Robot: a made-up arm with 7 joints. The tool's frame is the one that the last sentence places.
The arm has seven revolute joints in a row. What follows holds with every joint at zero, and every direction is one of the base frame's.
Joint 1 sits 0.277 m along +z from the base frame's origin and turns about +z.
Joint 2 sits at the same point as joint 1 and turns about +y.
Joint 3 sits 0.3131 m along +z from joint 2 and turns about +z.
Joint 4 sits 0.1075 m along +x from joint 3 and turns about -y.
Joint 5 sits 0.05 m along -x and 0.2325 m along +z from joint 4 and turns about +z.
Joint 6 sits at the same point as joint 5 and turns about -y.
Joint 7 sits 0.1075 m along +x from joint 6 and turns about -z.
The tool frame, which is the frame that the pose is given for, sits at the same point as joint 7; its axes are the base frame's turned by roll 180, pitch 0 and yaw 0 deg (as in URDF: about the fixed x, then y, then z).
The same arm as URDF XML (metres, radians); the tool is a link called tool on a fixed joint. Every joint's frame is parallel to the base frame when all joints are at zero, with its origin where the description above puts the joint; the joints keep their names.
<robot name="arm">
  <joint name="joint 1" type="continuous">
    <parent link="base_link"/>
    <child link="link1"/>
    <origin xyz="0 0 0.277"/>
    <axis xyz="0 0 1"/>
  </joint>
  <joint name="joint 2" type="continuous">
    <parent link="link1"/>
    <child link="link2"/>
    <origin xyz="0 0 0"/>
    <axis xyz="0 1 0"/>
  </joint>
  <joint name="joint 3" type="continuous">
    <parent link="link2"/>
    <child link="link3"/>
    <origin xyz="0 0 0.3131"/>
    <axis xyz="0 0 1"/>
  </joint>
  <joint name="joint 4" type="continuous">
    <parent link="link3"/>
    <child link="link4"/>
    <origin xyz="0.1075 0 0"/>
    <axis xyz="0 -1 0"/>
  </joint>
  <joint name="joint 5" type="continuous">
    <parent link="link4"/>
    <child link="link5"/>
    <origin xyz="-0.05 0 0.2325"/>
    <axis xyz="0 0 1"/>
  </joint>
  <joint name="joint 6" type="continuous">
    <parent link="link5"/>
    <child link="link6"/>
    <origin xyz="0 0 0"/>
    <axis xyz="0 -1 0"/>
  </joint>
  <joint name="joint 7" type="continuous">
    <parent link="link6"/>
    <child link="link7"/>
    <origin xyz="0.1075 0 0"/>
    <axis xyz="0 0 -1"/>
  </joint>
  <joint name="tool_joint" type="fixed">
    <parent link="link7"/>
    <child link="tool"/>
    <origin xyz="0 0 0" rpy="3.1416 0 0"/>
  </joint>
  <link name="base_link"/>
  <link name="link1"/>
  <link name="link2"/>
  <link name="link3"/>
  <link name="link4"/>
  <link name="link5"/>
  <link name="link6"/>
  <link name="link7"/>
  <link name="tool"/>
</robot>

